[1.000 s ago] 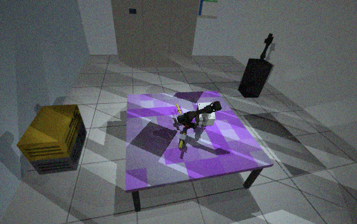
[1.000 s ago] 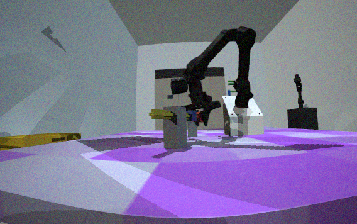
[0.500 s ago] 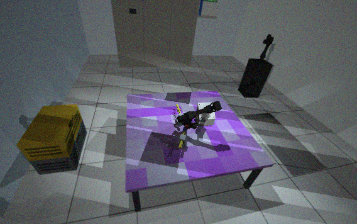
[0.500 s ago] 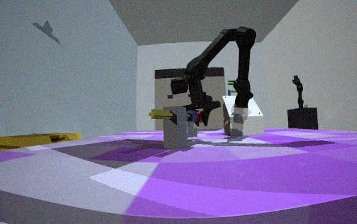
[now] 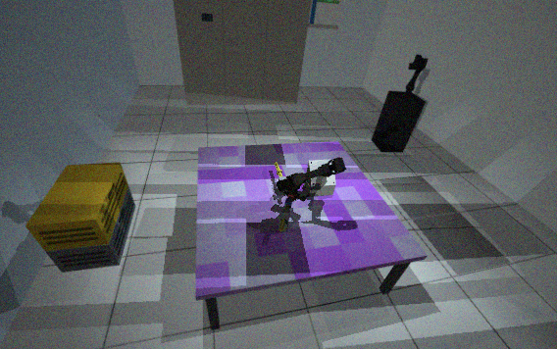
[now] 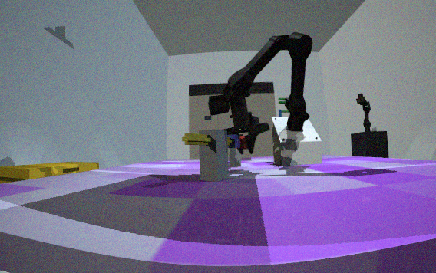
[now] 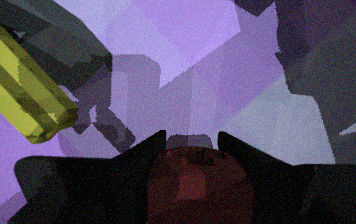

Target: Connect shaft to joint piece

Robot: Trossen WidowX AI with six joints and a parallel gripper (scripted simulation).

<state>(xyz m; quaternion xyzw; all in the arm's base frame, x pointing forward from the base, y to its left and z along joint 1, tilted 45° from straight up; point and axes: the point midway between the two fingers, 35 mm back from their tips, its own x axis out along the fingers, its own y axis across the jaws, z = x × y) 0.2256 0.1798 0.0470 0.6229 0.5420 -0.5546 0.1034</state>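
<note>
Now: gripper tip 10 mm short of the red joint piece, 20 mm to the right of it and 40 mm below it.
</note>
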